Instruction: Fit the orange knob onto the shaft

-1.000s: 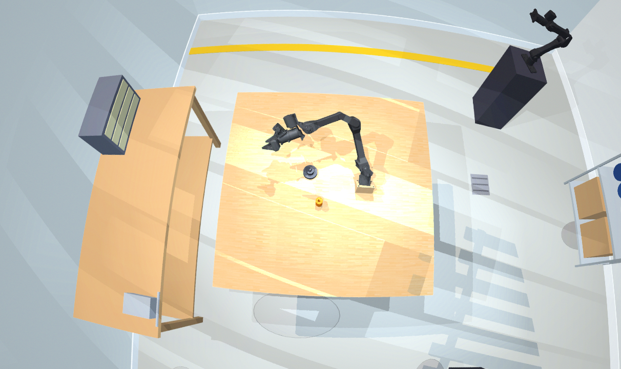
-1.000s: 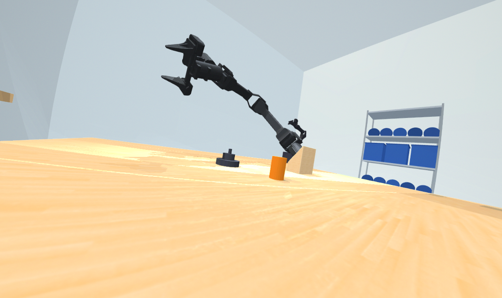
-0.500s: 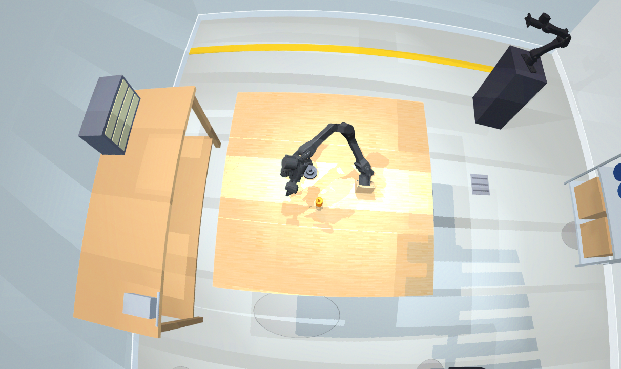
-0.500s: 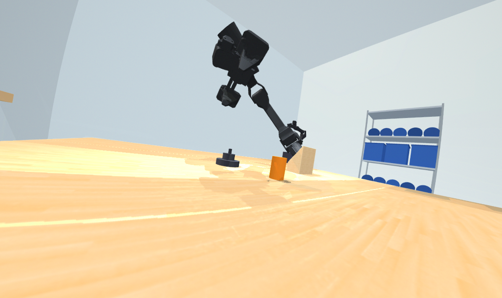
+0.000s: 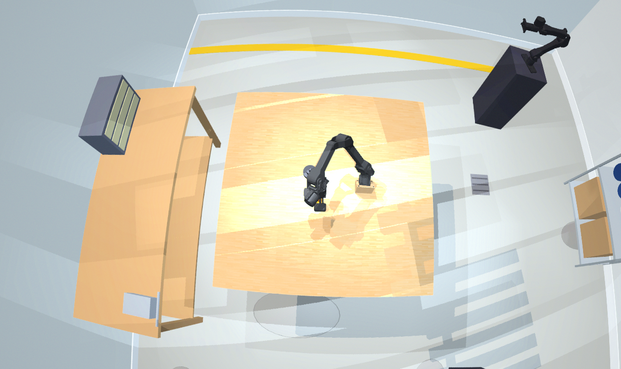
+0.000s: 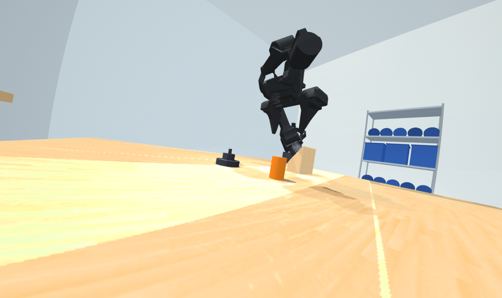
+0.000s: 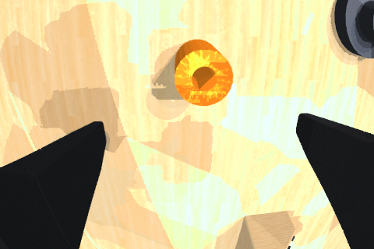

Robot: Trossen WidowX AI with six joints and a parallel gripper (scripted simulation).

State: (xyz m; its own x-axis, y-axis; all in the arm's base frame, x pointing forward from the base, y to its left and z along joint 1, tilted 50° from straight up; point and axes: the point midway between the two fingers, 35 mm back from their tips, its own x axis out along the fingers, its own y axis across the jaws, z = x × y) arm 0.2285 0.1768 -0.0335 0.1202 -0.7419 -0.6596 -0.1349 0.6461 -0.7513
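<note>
Right now the orange knob is 1 cm to the right of my gripper tip and 10 cm below it. The rest, counted from my gripper tip: dark pedestal 8 cm ahead, 18 cm to the right, 10 cm below.
</note>
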